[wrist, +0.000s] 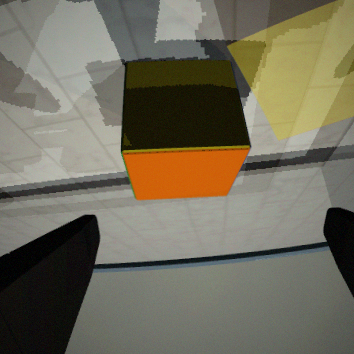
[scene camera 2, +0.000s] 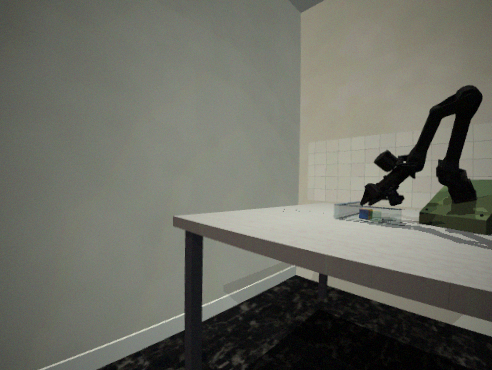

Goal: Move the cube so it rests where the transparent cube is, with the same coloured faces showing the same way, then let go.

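Where they show: gripper, fingertip midpoint: (wrist: 214, 224) (scene camera 2: 364, 205); arm's base, link origin: (scene camera 2: 464, 196).
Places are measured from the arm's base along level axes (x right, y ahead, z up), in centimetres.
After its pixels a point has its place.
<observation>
The solid cube (scene camera 2: 365, 214) (wrist: 185, 135) stands on the table inside a low clear-walled enclosure. In the wrist view its top is dark yellow, partly shadowed, and its near side is orange, with a thin green edge at the left; a blue face shows in the scene view. The transparent cube (wrist: 300, 75) @[x -12.7, y 26.1, z -6.8 cm] shows as a see-through yellow face at the upper right of the wrist view, apart from the solid cube. A faint greenish shape (scene camera 2: 377, 216) @[x -20.4, y 22.0, z -8.1 cm] shows right of the solid cube. My gripper (scene camera 2: 363, 203) @[x -11.4, y 31.3, z -5.1 cm] (wrist: 214, 224) @[x -11.4, y 31.3, z -5.1 cm] is open and empty, above and back from the cube.
The clear enclosure (scene camera 2: 343, 211) @[x -22.7, y 34.5, z -7.5 cm] has low walls around the cubes; its dark edge (wrist: 210, 260) @[x -12.4, y 38.4, z -4.8 cm] crosses the lower wrist view. The arm's green base (scene camera 2: 452, 220) @[x -8.5, y 1.9, z -7.9 cm] stands at the right on the white table (scene camera 2: 280, 227) @[x -56.9, y 35.3, z -10.8 cm]. A tiled wall is behind.
</observation>
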